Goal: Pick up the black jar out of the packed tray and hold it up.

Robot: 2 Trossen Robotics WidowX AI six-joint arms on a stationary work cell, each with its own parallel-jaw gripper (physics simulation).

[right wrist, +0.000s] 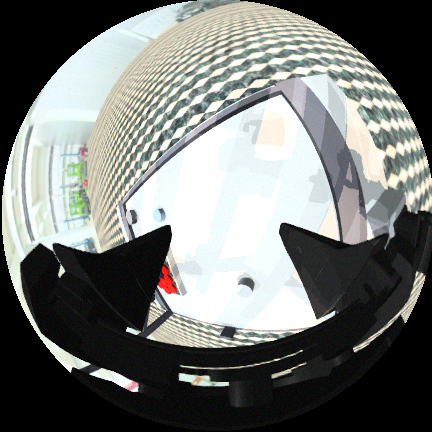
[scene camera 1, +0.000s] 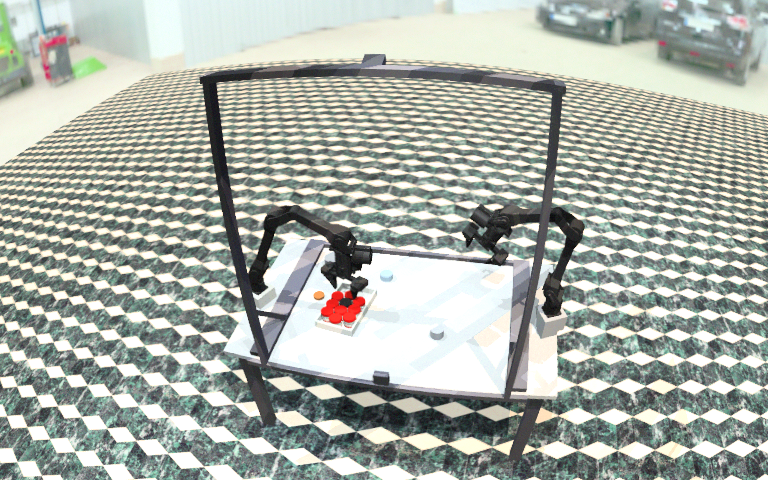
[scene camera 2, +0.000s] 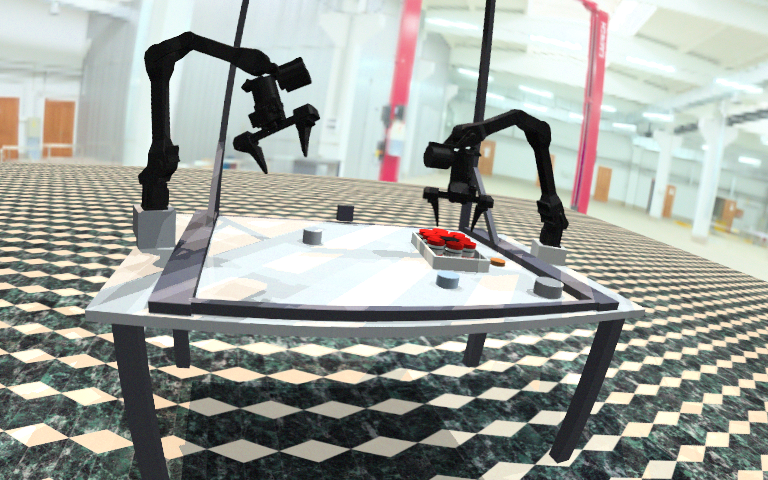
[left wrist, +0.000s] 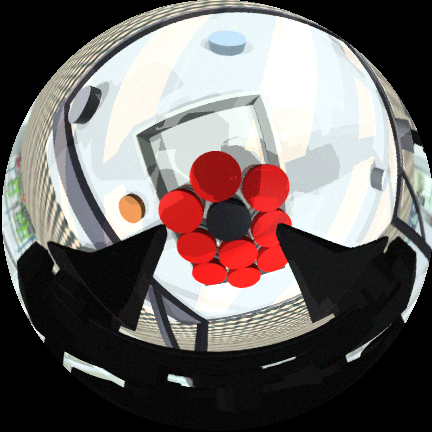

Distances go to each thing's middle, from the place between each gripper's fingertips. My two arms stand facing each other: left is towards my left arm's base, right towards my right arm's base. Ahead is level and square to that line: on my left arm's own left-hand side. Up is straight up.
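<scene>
The black jar [left wrist: 227,220] is 5 cm below my left hand and 1 cm behind it. The tray [left wrist: 236,131] is 9 cm below my left hand and 1 cm behind it.
Relative to the black jar, my right hand is 470 mm to the right of it, 190 mm above it and 140 mm past it. The tray is 470 mm to the left of my right hand, 230 mm below it and 140 mm behind it.
</scene>
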